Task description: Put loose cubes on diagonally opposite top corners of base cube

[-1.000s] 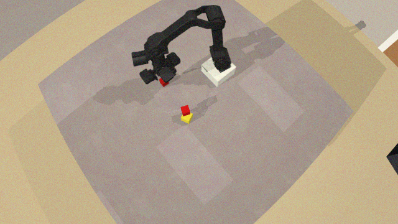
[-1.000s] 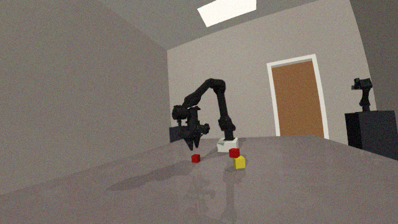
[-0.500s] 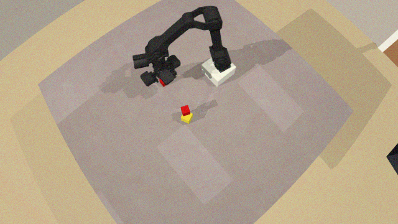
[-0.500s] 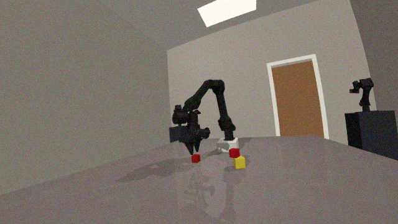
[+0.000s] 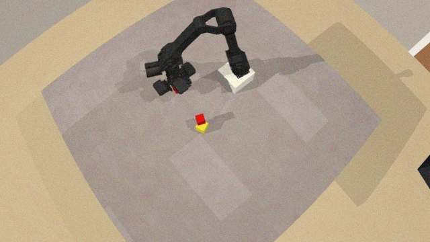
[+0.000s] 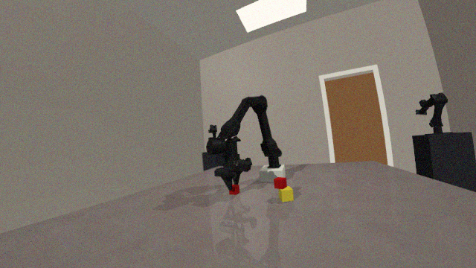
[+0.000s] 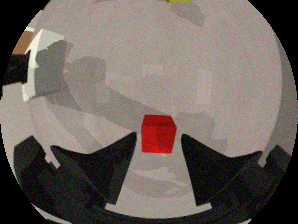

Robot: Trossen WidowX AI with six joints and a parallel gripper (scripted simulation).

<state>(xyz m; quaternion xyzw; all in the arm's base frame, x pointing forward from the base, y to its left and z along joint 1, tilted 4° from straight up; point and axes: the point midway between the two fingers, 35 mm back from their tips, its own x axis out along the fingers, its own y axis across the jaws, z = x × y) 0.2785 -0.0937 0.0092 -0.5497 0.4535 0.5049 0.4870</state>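
The yellow cube lies 22 cm to the left of my gripper tip.
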